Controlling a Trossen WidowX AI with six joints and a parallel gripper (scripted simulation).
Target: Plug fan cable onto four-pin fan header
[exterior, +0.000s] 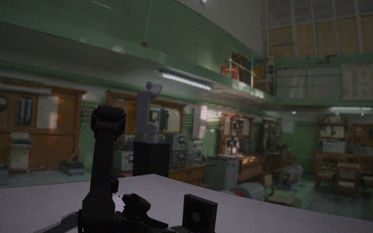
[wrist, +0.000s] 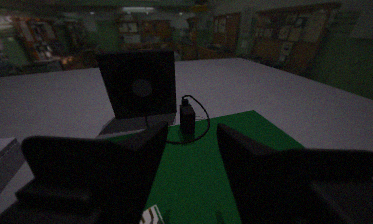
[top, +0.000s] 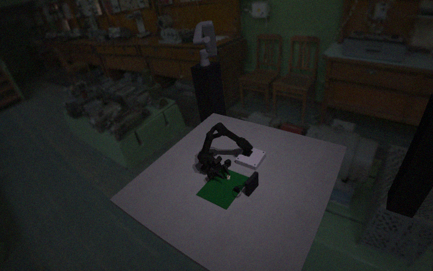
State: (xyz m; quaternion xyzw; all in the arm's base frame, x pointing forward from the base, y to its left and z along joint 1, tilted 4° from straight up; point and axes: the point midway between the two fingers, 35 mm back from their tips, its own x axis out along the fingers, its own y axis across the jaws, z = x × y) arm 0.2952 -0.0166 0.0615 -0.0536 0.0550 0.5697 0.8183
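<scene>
The dark plug is 9 cm to the left of my gripper tip, 6 cm below it and 2 cm ahead of it. Also, from my gripper tip: black fan 16 cm to the left, 4 cm behind, 2 cm below; then green board 9 cm below, 2 cm to the right, 2 cm ahead.
</scene>
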